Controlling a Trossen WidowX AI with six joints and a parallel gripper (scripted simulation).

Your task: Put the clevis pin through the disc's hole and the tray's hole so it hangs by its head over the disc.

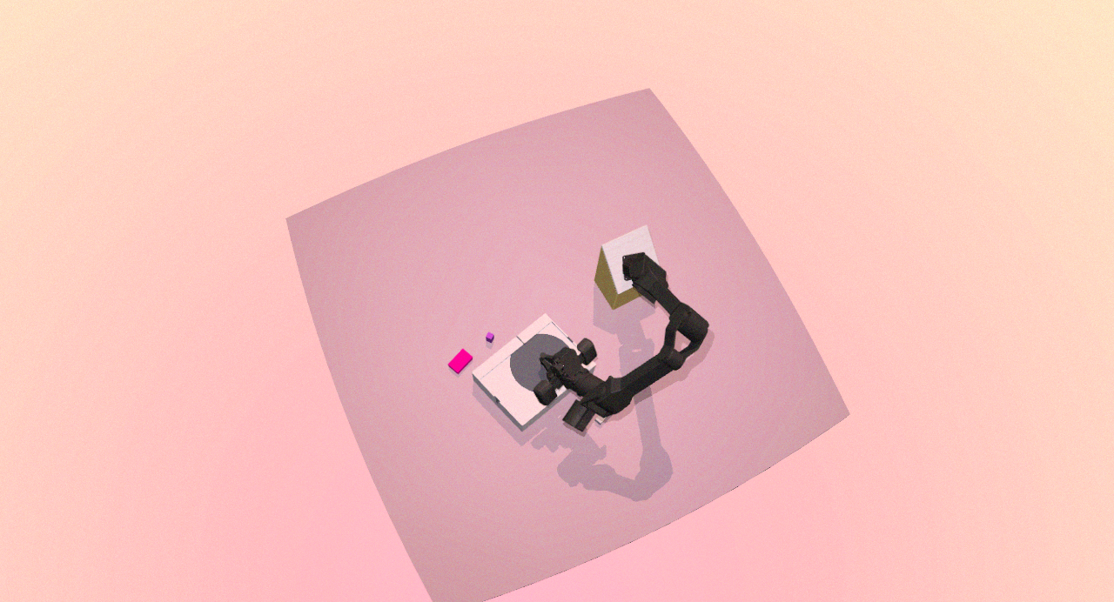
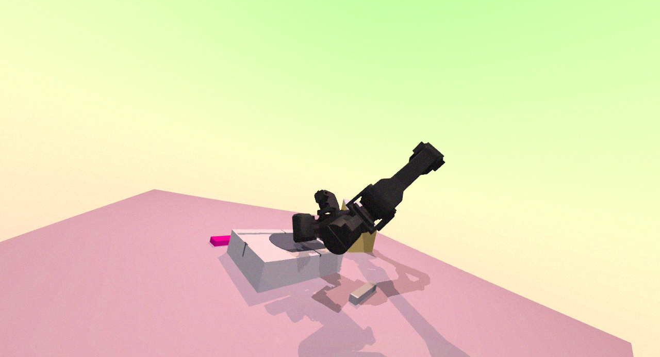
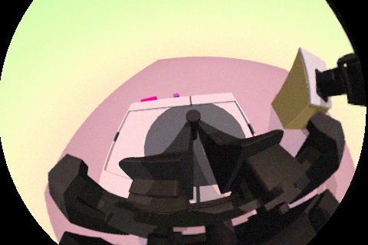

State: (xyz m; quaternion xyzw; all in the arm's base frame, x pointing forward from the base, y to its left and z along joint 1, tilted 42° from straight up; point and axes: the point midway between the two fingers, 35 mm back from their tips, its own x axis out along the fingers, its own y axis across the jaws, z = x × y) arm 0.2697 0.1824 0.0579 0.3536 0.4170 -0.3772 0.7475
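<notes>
My gripper tip is now 10 mm above the clevis pin. The rest, counted from my gripper tip: steel tray: 20 mm ahead, 10 mm to the left, 40 mm below; then purple cube: 100 mm ahead, 120 mm to the right, 70 mm below; then grey disc: 30 mm below.
</notes>
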